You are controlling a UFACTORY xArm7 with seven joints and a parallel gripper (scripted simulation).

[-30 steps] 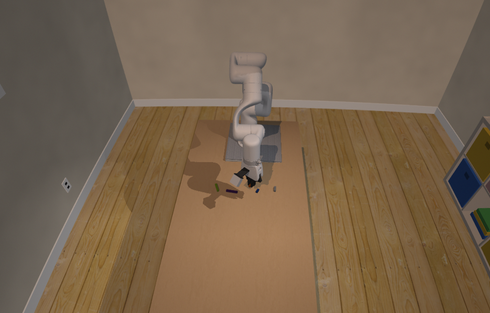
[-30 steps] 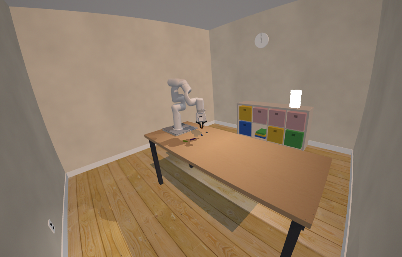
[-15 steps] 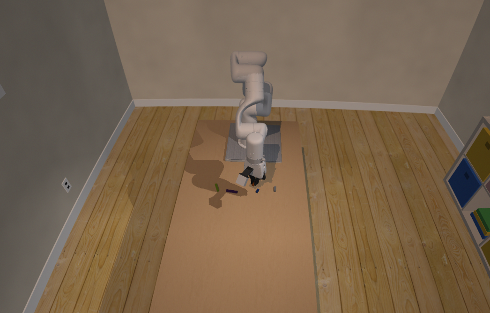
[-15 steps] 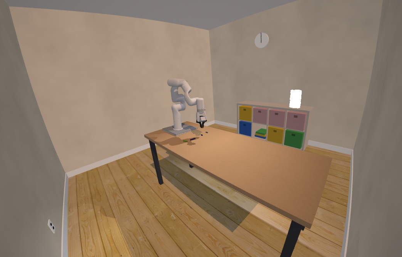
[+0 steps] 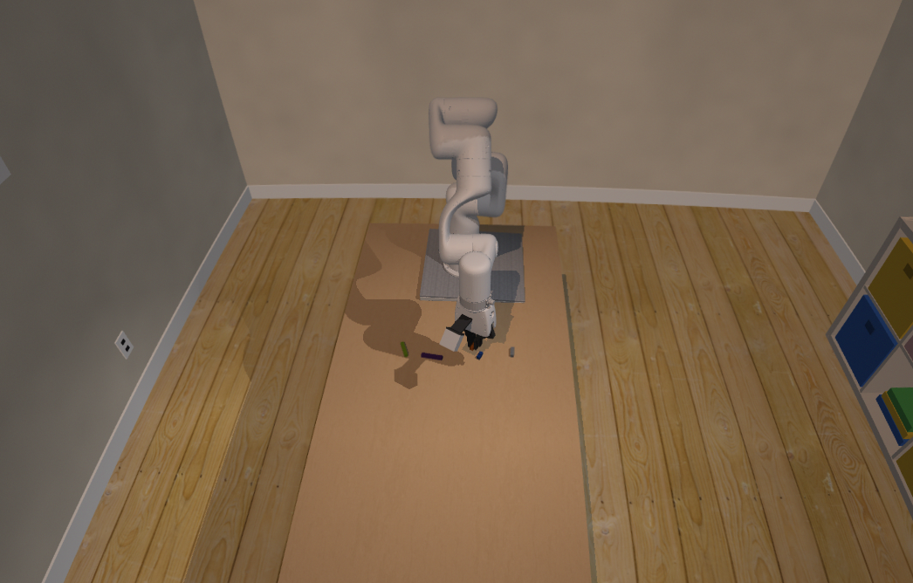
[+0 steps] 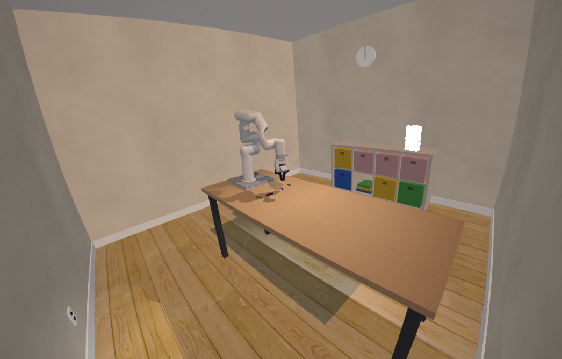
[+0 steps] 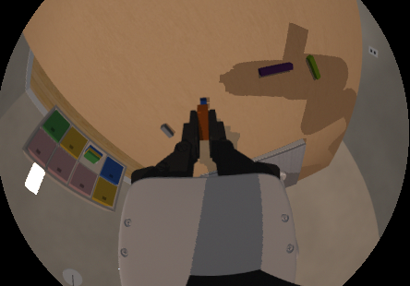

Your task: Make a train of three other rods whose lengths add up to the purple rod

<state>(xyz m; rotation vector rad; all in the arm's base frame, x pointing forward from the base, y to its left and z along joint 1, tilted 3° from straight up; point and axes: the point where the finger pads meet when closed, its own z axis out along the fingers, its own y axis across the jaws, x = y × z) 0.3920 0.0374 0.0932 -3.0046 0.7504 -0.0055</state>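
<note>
My gripper is now 40 mm past the grey rod, 110 mm to the right of it and 100 mm above it. Also, from my hand: lime rod 50 mm behind, 200 mm to the right, 100 mm below; then purple rod 20 mm behind, 120 mm to the right, 100 mm below; then orange rod 20 mm below.
</note>
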